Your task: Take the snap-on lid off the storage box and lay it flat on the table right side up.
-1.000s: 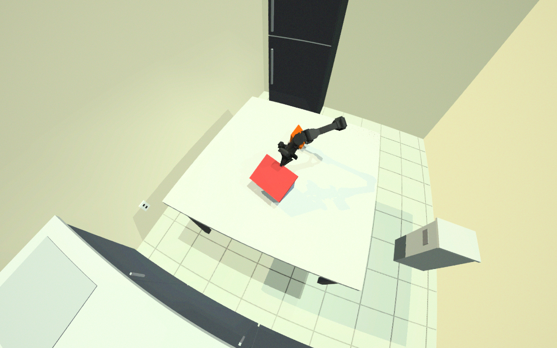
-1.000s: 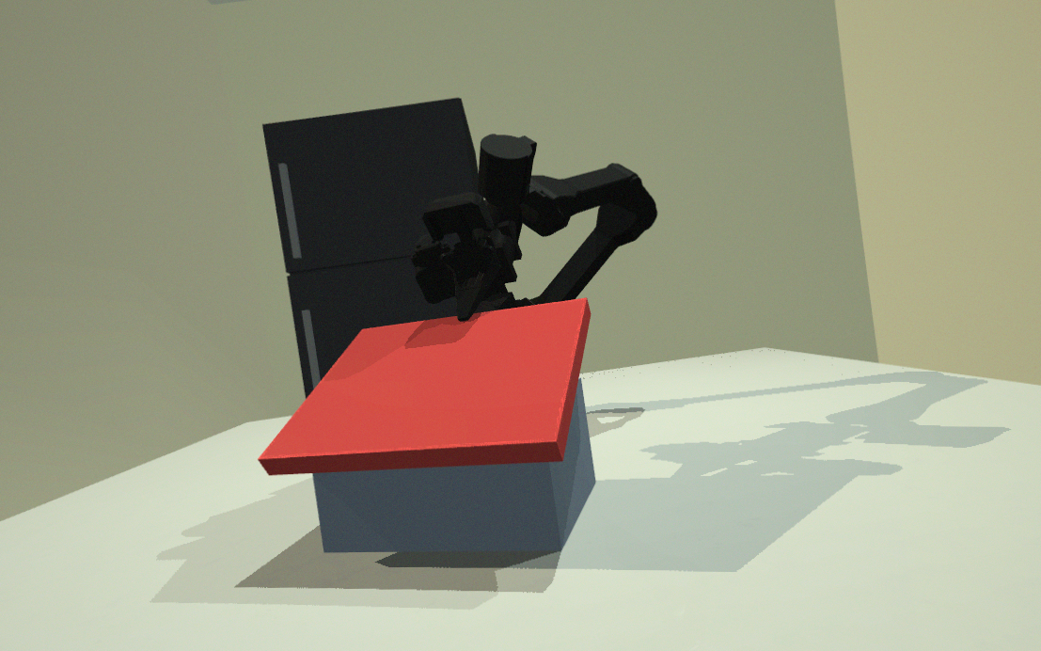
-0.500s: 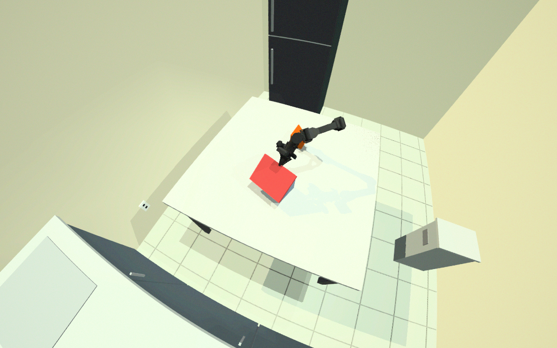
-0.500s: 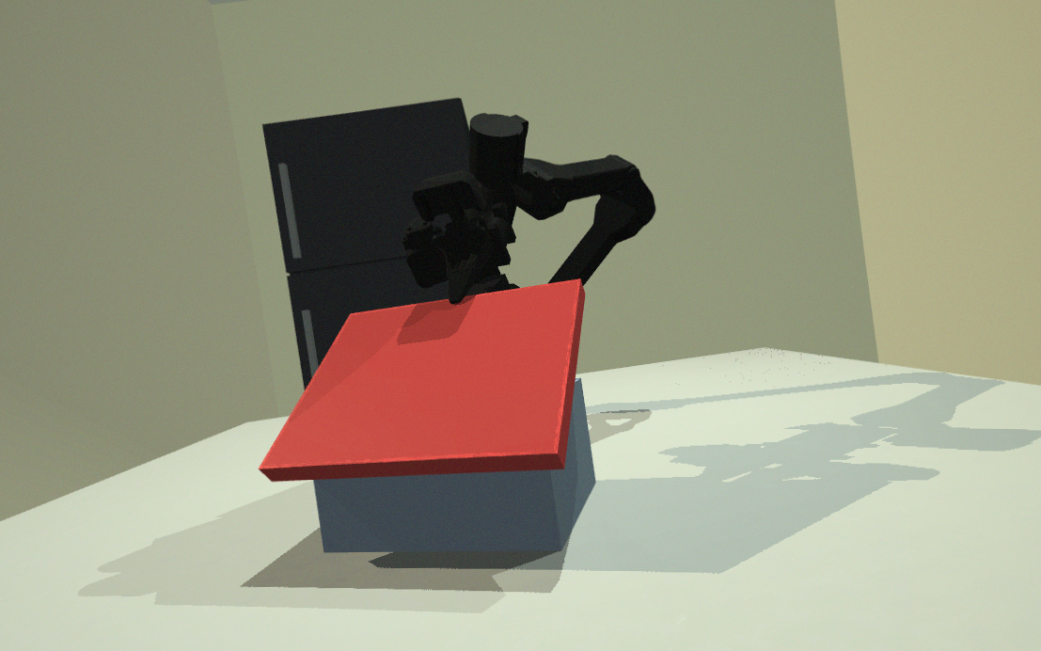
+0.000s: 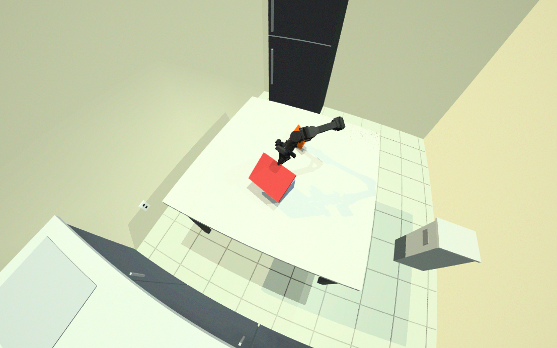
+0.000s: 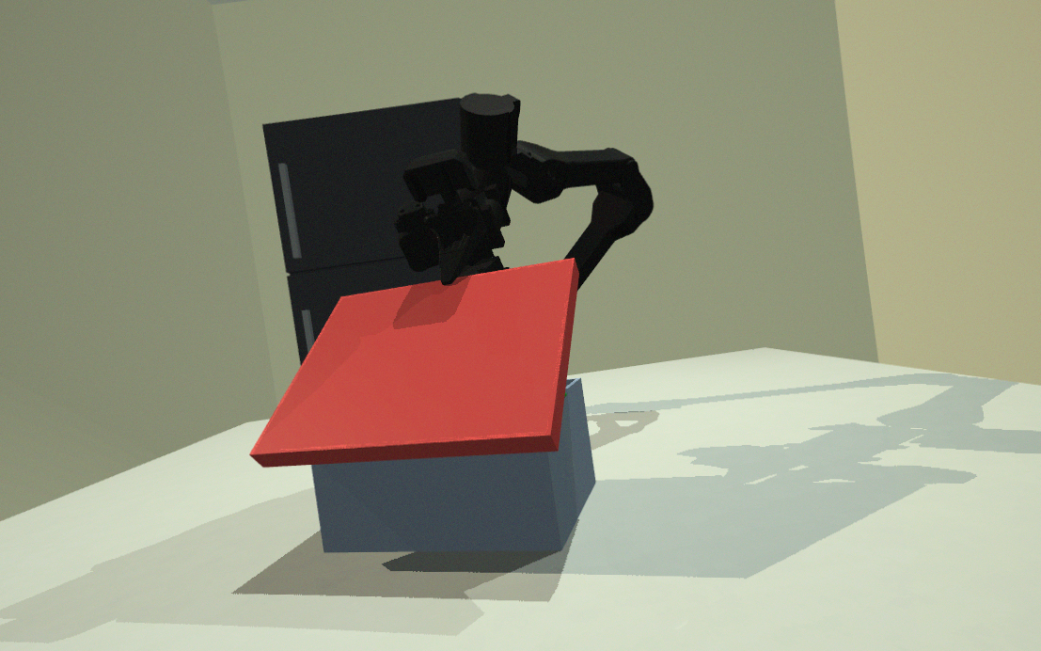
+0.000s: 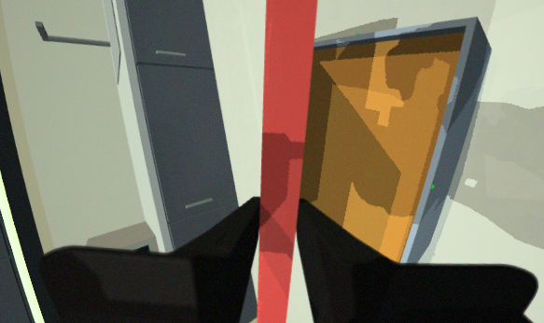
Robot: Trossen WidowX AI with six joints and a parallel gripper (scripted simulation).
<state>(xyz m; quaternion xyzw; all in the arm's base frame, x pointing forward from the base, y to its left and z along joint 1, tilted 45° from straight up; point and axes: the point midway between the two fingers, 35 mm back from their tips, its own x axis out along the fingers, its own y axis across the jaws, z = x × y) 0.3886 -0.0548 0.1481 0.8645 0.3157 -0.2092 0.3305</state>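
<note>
My gripper tip is 60 mm short of the red lid, 50 mm above it and 10 mm to the left of it. The rest, counted from my gripper tip: grey-blue storage box 150 mm below, 30 mm ahead.
</note>
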